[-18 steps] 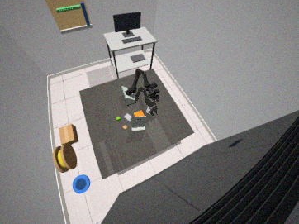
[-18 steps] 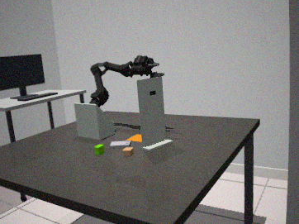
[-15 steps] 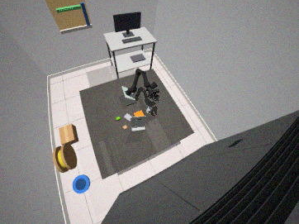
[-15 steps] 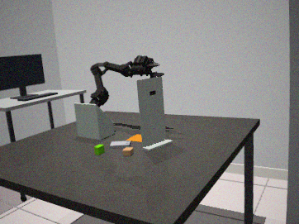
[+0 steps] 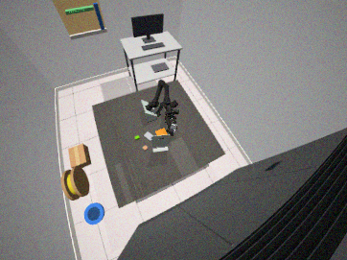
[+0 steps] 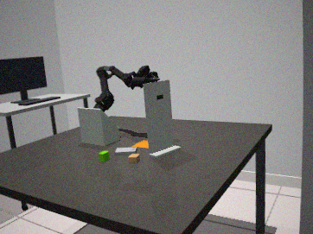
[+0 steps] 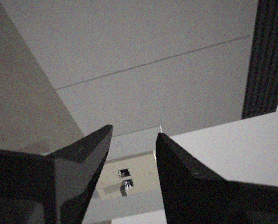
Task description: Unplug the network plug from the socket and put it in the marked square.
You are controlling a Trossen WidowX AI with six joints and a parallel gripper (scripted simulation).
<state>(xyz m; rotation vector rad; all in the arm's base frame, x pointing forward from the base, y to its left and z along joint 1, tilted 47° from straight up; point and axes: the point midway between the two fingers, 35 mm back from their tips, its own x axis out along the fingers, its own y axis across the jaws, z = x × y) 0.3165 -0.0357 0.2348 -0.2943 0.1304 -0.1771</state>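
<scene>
Right now the grey network plug is 7 cm ahead of my gripper tip, 16 cm to the right of it and 6 cm below it. Also, from my gripper tip: upright panel: 9 cm ahead, 16 cm to the right, 17 cm below; orange marked square: 7 cm behind, 8 cm to the right, 33 cm below.
</scene>
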